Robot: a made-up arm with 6 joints. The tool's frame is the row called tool. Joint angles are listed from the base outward. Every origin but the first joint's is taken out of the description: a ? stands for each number. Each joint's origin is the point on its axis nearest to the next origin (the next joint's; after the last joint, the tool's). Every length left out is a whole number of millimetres.
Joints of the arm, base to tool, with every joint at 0 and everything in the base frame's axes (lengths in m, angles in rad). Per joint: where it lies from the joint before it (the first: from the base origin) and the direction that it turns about. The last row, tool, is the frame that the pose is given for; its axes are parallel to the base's.
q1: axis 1 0 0 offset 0.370 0.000 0.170
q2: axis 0 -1 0 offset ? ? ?
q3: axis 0 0 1 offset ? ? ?
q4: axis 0 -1 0 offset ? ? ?
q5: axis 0 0 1 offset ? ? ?
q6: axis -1 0 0 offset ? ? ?
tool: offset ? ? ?
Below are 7 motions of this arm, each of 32 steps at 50 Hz.
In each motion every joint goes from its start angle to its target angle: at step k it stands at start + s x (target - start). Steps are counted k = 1, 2, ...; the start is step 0. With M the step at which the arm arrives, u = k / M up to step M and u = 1 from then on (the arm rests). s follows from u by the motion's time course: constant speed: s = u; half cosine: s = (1 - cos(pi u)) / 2; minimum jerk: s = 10 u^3 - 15 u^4 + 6 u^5.
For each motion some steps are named. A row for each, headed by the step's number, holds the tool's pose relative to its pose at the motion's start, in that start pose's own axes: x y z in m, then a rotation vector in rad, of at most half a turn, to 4 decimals.
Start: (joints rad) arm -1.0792 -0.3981 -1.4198 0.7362 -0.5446 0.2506
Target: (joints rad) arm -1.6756 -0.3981 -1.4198 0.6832 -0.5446 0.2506
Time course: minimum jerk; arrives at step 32
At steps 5, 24, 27, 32:
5: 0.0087 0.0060 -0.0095 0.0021 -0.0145 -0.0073
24: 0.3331 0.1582 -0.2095 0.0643 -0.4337 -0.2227
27: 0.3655 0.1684 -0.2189 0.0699 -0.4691 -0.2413
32: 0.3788 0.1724 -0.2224 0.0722 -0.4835 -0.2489

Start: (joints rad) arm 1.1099 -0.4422 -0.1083 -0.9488 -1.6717 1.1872
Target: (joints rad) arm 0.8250 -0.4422 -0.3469 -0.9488 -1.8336 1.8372
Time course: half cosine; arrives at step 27
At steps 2, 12, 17, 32:
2: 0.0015 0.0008 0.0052 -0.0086 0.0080 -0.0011
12: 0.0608 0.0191 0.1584 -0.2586 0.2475 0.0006
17: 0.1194 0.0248 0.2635 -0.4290 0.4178 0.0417
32: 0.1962 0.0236 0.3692 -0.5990 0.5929 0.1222

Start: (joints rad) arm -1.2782 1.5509 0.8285 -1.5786 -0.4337 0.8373
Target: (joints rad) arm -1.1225 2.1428 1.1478 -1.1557 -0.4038 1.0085
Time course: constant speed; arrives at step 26
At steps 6, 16, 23, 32:
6: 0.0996 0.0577 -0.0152 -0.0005 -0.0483 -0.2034
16: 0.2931 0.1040 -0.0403 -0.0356 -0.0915 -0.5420
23: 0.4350 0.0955 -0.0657 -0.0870 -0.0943 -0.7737
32: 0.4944 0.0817 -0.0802 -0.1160 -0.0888 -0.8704

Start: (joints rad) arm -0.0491 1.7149 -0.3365 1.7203 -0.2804 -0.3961
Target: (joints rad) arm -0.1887 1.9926 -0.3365 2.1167 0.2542 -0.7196
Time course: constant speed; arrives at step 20
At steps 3, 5, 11, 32:
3: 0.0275 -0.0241 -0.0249 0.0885 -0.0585 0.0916
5: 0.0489 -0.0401 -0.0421 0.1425 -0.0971 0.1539
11: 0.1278 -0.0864 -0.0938 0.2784 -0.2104 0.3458
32: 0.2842 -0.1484 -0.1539 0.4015 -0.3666 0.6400

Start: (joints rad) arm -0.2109 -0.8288 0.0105 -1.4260 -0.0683 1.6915
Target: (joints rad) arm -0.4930 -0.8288 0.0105 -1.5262 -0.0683 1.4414
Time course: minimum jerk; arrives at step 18
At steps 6, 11, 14, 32:
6: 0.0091 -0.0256 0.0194 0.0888 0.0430 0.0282
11: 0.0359 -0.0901 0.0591 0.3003 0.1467 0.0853
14: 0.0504 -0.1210 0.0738 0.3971 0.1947 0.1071
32: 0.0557 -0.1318 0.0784 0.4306 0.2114 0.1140

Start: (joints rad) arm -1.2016 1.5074 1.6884 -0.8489 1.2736 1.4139
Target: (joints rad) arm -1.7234 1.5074 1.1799 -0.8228 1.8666 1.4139
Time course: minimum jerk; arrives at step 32
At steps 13, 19, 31, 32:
13: 0.0259 -0.0228 -0.1008 0.0017 -0.1947 0.0340
19: 0.0745 -0.0421 -0.2010 0.0039 -0.3968 0.0703
31: 0.1393 -0.0555 -0.2881 0.0064 -0.5885 0.1055
32: 0.1394 -0.0555 -0.2882 0.0064 -0.5887 0.1056

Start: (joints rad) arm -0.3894 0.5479 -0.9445 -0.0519 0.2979 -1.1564
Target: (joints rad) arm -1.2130 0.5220 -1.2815 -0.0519 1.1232 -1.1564
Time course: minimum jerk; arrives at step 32
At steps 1, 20, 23, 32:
1: 0.0000 -0.0002 0.0002 -0.0002 0.0002 0.0002
20: 0.1688 -0.2515 0.4551 -0.4742 0.4970 0.4555
23: 0.2250 -0.2512 0.5427 -0.5752 0.5931 0.5235
32: 0.2862 -0.2339 0.6275 -0.6824 0.6916 0.5868

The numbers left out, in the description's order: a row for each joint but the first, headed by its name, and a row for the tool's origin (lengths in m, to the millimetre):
q2: 0.000 0.150 0.020
q3: 0.050 0.000 -0.230
q4: 0.120 0.170 0.000
q5: 0.090 0.000 -0.300
q6: -0.520 0.050 0.000
tool: 0.000 0.080 -0.010

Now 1 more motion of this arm.
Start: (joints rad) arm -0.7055 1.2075 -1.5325 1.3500 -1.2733 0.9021
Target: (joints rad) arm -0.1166 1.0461 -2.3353 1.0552 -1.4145 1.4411
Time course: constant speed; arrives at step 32
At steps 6, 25, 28, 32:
6: 0.1273 0.0924 -0.1455 -0.2626 -0.0786 -0.2103
25: 0.6727 0.0559 -0.4918 -0.9921 -0.1701 -0.9870
28: 0.7610 0.0076 -0.5178 -1.0848 -0.1629 -1.1252
32: 0.8729 -0.0709 -0.5370 -1.1946 -0.1440 -1.3159

